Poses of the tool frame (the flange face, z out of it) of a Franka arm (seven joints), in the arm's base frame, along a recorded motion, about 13 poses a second.
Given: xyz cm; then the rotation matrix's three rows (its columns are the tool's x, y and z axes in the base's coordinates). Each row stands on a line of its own.
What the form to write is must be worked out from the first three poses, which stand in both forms.
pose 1, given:
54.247 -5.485 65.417
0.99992 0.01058 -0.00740
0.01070 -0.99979 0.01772
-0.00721 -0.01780 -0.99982
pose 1, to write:
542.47 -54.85 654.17
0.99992 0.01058 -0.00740
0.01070 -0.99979 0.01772
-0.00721 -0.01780 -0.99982

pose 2, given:
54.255 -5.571 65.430
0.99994 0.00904 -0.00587
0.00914 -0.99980 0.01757
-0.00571 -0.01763 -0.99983
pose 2, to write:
542.55 -55.71 654.30
0.99994 0.00904 -0.00587
0.00914 -0.99980 0.01757
-0.00571 -0.01763 -0.99983

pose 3, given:
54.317 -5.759 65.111
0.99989 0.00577 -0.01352
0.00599 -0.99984 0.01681
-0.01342 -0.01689 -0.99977
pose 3, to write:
543.17 -57.59 651.11
0.99989 0.00577 -0.01352
0.00599 -0.99984 0.01681
-0.01342 -0.01689 -0.99977

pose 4, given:
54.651 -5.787 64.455
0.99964 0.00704 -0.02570
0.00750 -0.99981 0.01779
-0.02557 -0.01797 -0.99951
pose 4, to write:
546.51 -57.87 644.55
0.99964 0.00704 -0.02570
0.00750 -0.99981 0.01779
-0.02557 -0.01797 -0.99951

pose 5, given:
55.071 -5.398 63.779
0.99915 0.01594 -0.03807
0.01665 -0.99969 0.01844
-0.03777 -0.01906 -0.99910
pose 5, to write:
550.71 -53.98 637.79
0.99915 0.01594 -0.03807
0.01665 -0.99969 0.01844
-0.03777 -0.01906 -0.99910

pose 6, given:
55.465 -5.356 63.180
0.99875 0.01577 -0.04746
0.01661 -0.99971 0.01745
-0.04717 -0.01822 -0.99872
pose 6, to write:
554.65 -53.56 631.80
0.99875 0.01577 -0.04746
0.01661 -0.99971 0.01745
-0.04717 -0.01822 -0.99872

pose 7, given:
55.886 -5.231 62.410
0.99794 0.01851 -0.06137
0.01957 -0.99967 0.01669
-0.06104 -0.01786 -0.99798
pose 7, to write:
558.86 -52.31 624.10
0.99794 0.01851 -0.06137
0.01957 -0.99967 0.01669
-0.06104 -0.01786 -0.99798

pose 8, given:
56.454 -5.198 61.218
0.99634 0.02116 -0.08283
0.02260 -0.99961 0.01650
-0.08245 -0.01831 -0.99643
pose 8, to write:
564.54 -51.98 612.18
0.99634 0.02116 -0.08283
0.02260 -0.99961 0.01650
-0.08245 -0.01831 -0.99643

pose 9, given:
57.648 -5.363 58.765
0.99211 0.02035 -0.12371
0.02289 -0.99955 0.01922
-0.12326 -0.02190 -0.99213
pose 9, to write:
576.48 -53.63 587.65
0.99211 0.02035 -0.12371
0.02289 -0.99955 0.01922
-0.12326 -0.02190 -0.99213

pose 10, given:
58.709 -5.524 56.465
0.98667 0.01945 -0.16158
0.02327 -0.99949 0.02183
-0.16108 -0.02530 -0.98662
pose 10, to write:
587.09 -55.24 564.65
0.98667 0.01945 -0.16158
0.02327 -0.99949 0.02183
-0.16108 -0.02530 -0.98662

